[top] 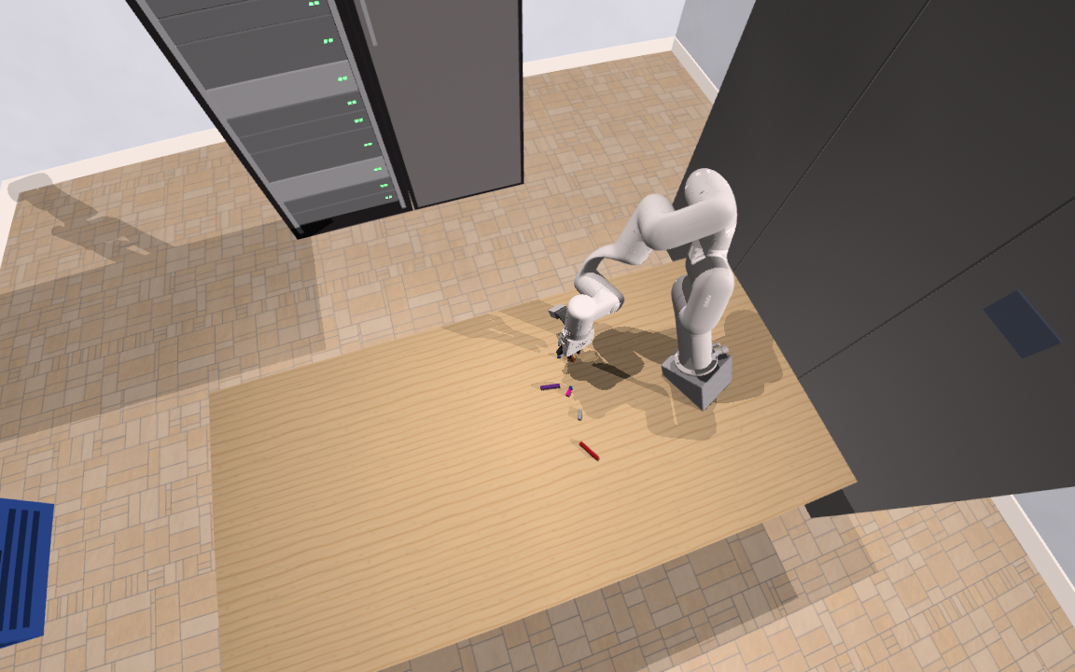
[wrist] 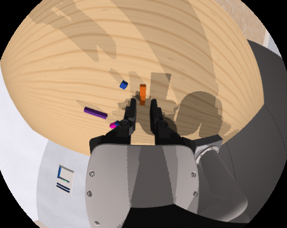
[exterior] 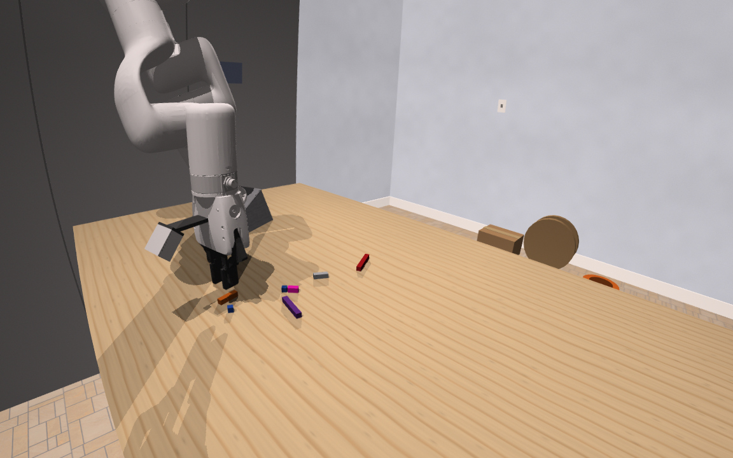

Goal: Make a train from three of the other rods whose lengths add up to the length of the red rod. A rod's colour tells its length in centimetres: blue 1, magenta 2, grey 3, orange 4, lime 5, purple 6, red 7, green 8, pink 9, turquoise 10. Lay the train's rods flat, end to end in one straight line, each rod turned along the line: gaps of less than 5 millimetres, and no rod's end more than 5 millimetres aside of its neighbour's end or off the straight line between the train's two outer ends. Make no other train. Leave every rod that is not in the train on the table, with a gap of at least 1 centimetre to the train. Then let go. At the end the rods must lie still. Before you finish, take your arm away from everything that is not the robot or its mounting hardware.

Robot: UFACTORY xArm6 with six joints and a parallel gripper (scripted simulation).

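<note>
Now: the orange rod 50 mm below my hand. Round my hand: purple rod 90 mm ahead, 80 mm to the left, 50 mm below; then magenta rod 40 mm ahead, 120 mm to the left, 50 mm below; then grey rod 20 mm ahead, 190 mm to the left, 50 mm below.
</note>
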